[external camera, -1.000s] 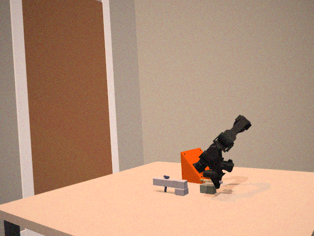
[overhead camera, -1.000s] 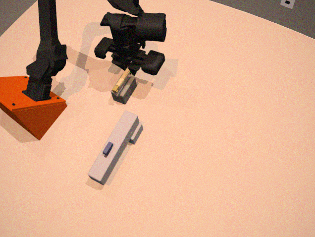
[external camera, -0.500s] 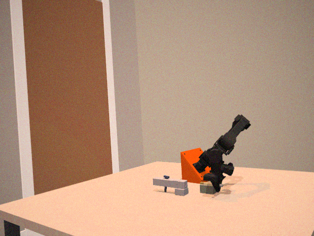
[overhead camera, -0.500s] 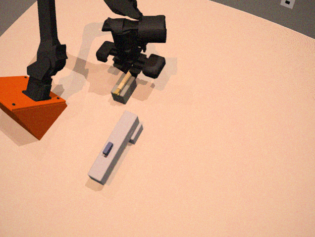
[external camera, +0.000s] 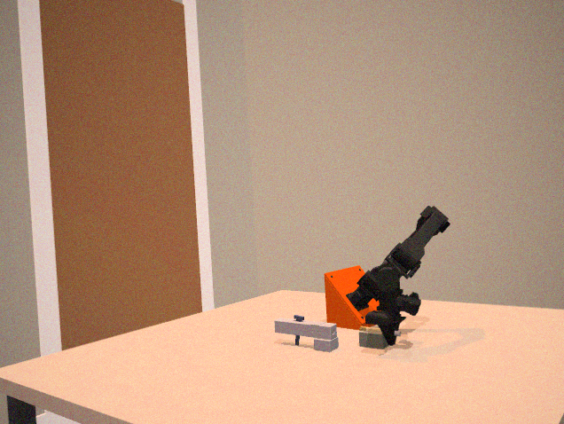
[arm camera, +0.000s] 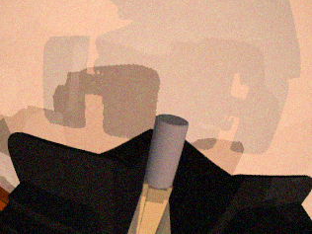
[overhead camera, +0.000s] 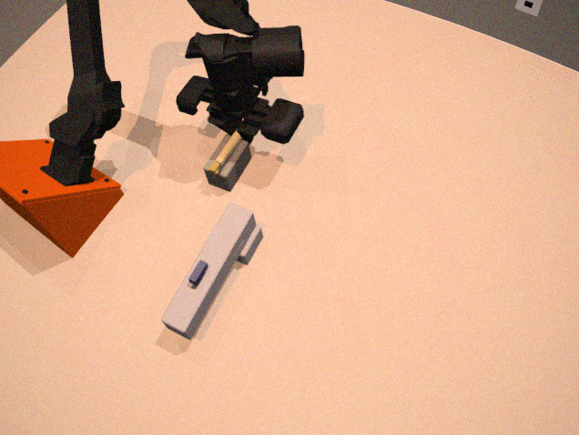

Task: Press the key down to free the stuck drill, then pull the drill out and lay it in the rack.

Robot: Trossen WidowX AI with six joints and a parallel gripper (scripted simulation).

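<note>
The drill lies 4 cm to the right of my gripper tip and 3 cm above it. The rest, counted from my gripper tip: small blue key: 24 cm to the right, 10 cm ahead, 4 cm above; long grey housing: 21 cm to the right, 10 cm ahead, 3 cm above; grey rack: 5 cm to the right, 1 cm above.
</note>
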